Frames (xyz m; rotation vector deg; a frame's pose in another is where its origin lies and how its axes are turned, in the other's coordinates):
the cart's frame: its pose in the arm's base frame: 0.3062 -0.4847 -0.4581 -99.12 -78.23 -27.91
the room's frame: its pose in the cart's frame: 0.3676 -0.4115 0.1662 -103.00 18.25 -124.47
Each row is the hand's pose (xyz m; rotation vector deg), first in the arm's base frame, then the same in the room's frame.
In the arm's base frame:
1: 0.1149 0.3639 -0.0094 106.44 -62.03 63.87
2: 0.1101 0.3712 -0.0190 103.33 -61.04 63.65
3: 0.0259 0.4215 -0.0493 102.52 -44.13 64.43
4: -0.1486 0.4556 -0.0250 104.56 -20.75 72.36
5: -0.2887 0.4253 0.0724 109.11 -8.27 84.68
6: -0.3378 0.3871 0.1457 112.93 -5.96 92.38
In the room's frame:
1: 0.1985 -0.1045 0.4540 -25.12 -143.36 32.84
2: 0.2108 -0.1083 0.4520 -25.60 -142.20 29.15
3: 0.3070 -0.0732 0.4450 -12.04 -134.40 24.57
4: 0.4178 0.0674 0.4320 3.77 -119.19 29.15
5: 0.4306 0.2401 0.4269 8.87 -107.37 41.67
6: 0.3977 0.3305 0.4287 8.28 -102.92 50.61

